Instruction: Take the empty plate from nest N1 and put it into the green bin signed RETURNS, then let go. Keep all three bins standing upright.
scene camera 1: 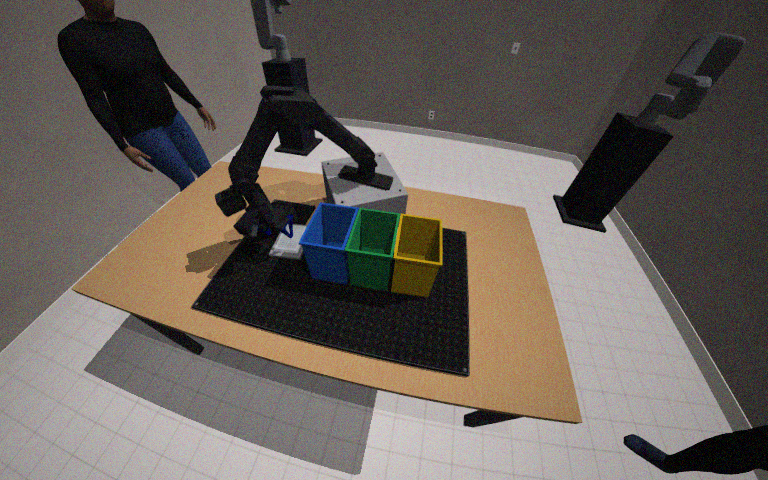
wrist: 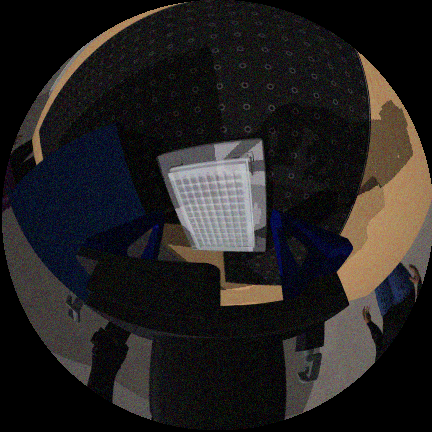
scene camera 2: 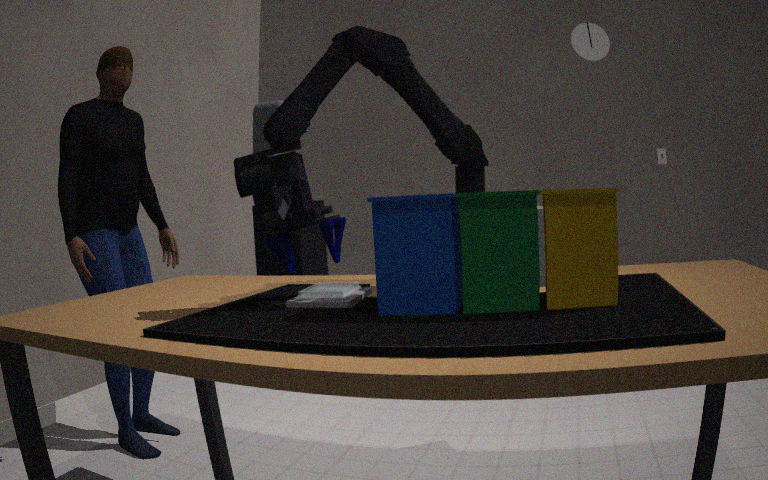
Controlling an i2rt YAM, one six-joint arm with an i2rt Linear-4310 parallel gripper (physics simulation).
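Seen in the pictures: gripper, between the fingertips: (scene camera 1: 280, 235) (wrist: 216, 214) (scene camera 2: 314, 268); arm's base, origin of its link: (scene camera 1: 366, 178).
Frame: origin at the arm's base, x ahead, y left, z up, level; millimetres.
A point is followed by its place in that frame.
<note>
The pale plate with a grid of wells (scene camera 1: 291, 238) @[x 253, y -209, z -142 mm] (scene camera 2: 335, 289) @[x 280, y -186, z -138 mm] (wrist: 215, 205) @[x 261, y -212, z -144 mm] lies flat on a light grey nest (scene camera 1: 278, 254) @[x 328, y -222, z -152 mm] (scene camera 2: 320, 302) @[x 327, y -194, z -154 mm] (wrist: 260, 200) @[x 269, y -263, z -152 mm], left of the bins in both scene views. No nest label is legible. My gripper (scene camera 1: 279, 233) @[x 284, y -223, z -100 mm] (scene camera 2: 314, 266) @[x 284, y -223, z -100 mm] (wrist: 216, 214) @[x 284, y -223, z -100 mm] is open and empty, pointing down above the plate, with its blue fingers wide apart. In the wrist view the plate shows between and ahead of the fingertips. The green bin (scene camera 1: 369, 271) @[x 357, y 124, z -71 mm] (scene camera 2: 499, 254) @[x 358, y 120, z -77 mm] stands upright in the middle of three; its sign is not visible.
The blue bin (scene camera 1: 327, 264) @[x 370, y -3, z -70 mm] (scene camera 2: 414, 254) @[x 371, y -8, z -72 mm] (wrist: 82, 195) @[x 311, y -76, z -76 mm] stands upright close beside the nest. The yellow bin (scene camera 1: 415, 278) @[x 344, y 259, z -70 mm] (scene camera 2: 581, 249) @[x 345, y 251, z -75 mm] stands upright on the green bin's far side. All stand on a black perforated board (scene camera 1: 362, 333) @[x 507, y 149, z -164 mm] (scene camera 2: 430, 338) @[x 521, y 57, z -164 mm]. A person (scene camera 1: 116, 67) (scene camera 2: 104, 169) stands behind the table's left side.
</note>
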